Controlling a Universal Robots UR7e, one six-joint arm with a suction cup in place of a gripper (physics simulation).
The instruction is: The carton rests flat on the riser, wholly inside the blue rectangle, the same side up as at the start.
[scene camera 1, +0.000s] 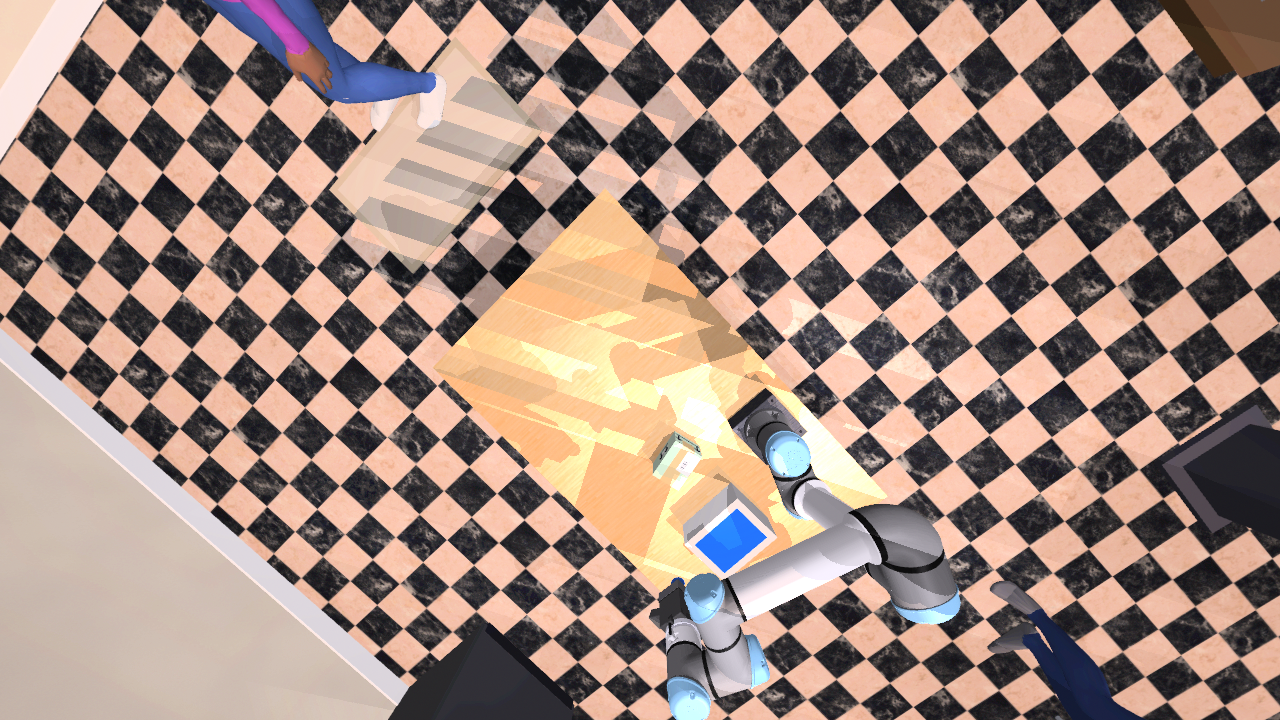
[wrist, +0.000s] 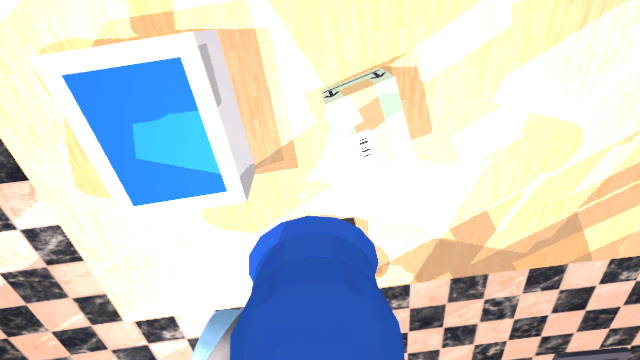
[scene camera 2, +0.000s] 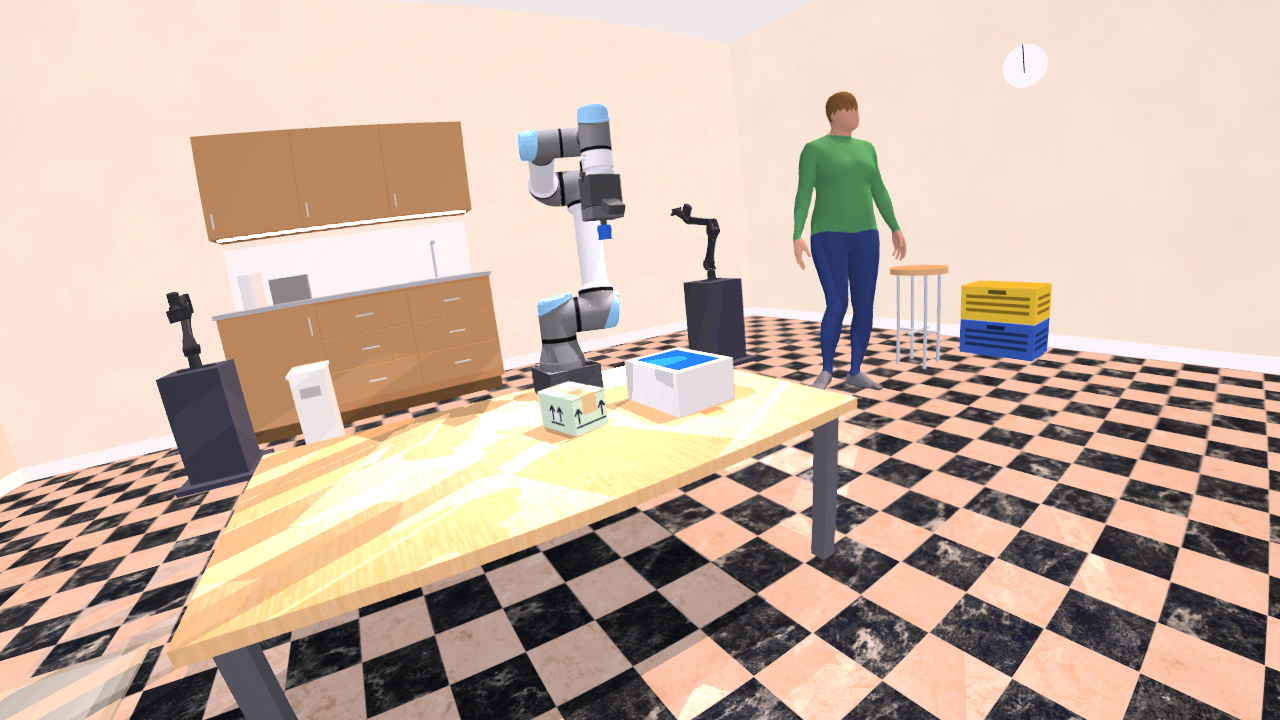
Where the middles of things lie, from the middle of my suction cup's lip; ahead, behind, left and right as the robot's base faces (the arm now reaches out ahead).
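Scene:
My suction cup: 440 mm above the carton (scene camera 2: pixel 572 408), 110 mm past it, 100 mm to the left of it. White riser (scene camera 2: pixel 678 381), from my suction cup: 430 mm below, 220 mm to the left, 80 mm behind.

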